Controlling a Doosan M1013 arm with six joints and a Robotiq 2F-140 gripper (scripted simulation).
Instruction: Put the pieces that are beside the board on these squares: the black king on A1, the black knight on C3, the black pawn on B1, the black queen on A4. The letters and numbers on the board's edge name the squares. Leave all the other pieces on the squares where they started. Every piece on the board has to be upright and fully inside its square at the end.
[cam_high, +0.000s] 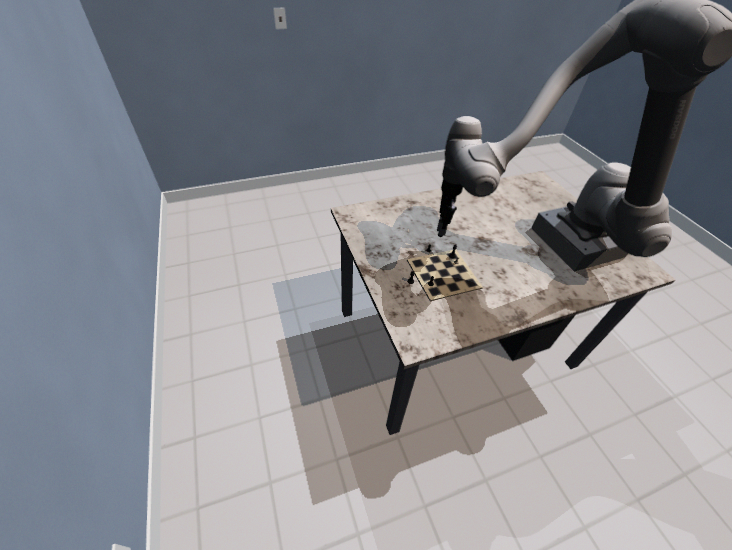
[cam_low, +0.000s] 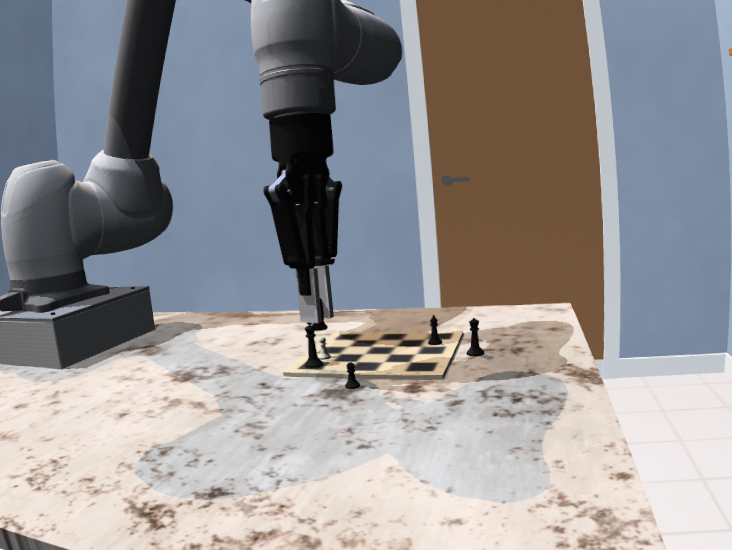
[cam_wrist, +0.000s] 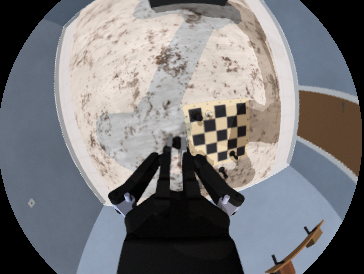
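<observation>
Right now the small chessboard is 3 cm ahead of my hand, 14 cm to the left of it and 12 cm below it. Also, from my hand: black king (4 cm behind, 6 cm to the left, 8 cm below); white pawn (4 cm behind, 10 cm to the left, 10 cm below); black pawn (4 cm ahead, 11 cm below).
</observation>
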